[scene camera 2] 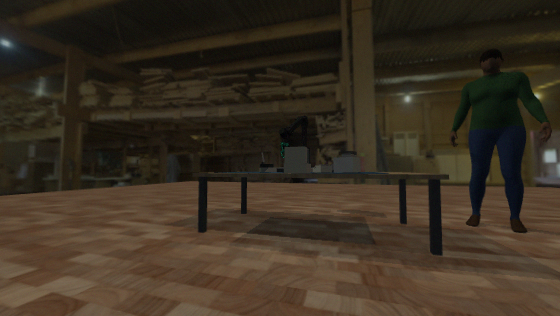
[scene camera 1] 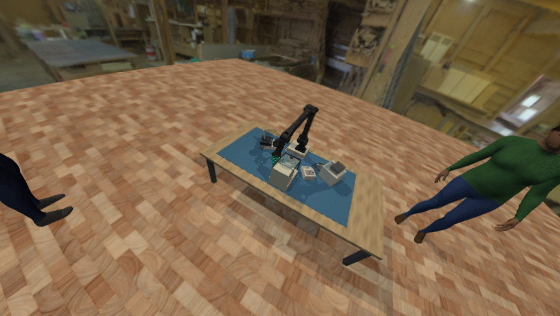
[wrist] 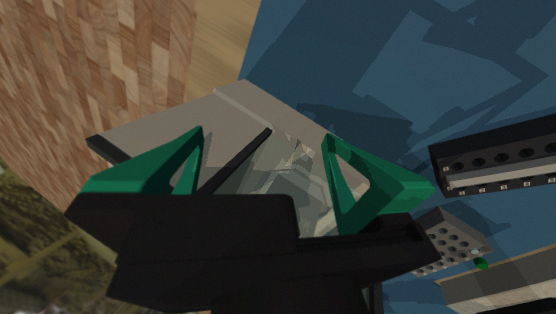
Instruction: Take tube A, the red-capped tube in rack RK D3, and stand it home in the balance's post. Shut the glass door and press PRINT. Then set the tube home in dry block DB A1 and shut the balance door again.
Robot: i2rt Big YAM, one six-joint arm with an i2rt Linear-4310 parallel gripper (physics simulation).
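Places are measured from the arm's base along level axes (x ahead, y left, z up), in millimetres.
Pixels of known places: gripper, between the fingertips: (scene camera 2: 283,154) (scene camera 1: 273,163) (wrist: 267,136); arm's base, origin of its link: (scene camera 1: 300,149).
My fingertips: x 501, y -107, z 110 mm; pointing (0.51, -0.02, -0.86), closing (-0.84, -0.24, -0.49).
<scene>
Ahead of a thing's pixels: the offset from my fingertips to its top centre. "spot": to the spot under its first point.
My gripper (scene camera 1: 276,159) (scene camera 2: 284,149) (wrist: 267,136) is open, its green fingers wide apart with nothing between them. In the wrist view it hangs above the balance @[123 mm left, 60 mm back, 73 mm up] (scene camera 1: 283,176) (scene camera 2: 297,160) (wrist: 170,131), a pale housing with a glass chamber @[spot: 44 mm left, 24 mm back, 22 mm down] (wrist: 280,172); whether its door stands open, I cannot tell. The post is not clearly visible. A grey rack @[106 mm left, 302 mm back, 119 mm down] (wrist: 433,225) with a grid of holes is at the lower right of the wrist view, holding a green-capped tube @[59 mm left, 331 mm back, 95 mm down] (wrist: 481,263). The black dry block @[59 mm right, 235 mm back, 101 mm down] (wrist: 465,188), with numbered holes, lies above it. The red-capped tube does not show clearly.
A small white box @[303 mm left, 214 mm back, 79 mm down] (scene camera 1: 308,173) and a larger pale device @[481 mm left, 340 mm back, 41 mm up] (scene camera 1: 331,174) with a dark top stand right of the balance. A dark device @[spot: 243 mm right, 299 mm back, 69 mm down] (scene camera 1: 266,142) stands at the mat's far left. The arm's base plate (wrist: 500,280) is beside the rack. A person (scene camera 1: 490,170) stands right of the table.
</scene>
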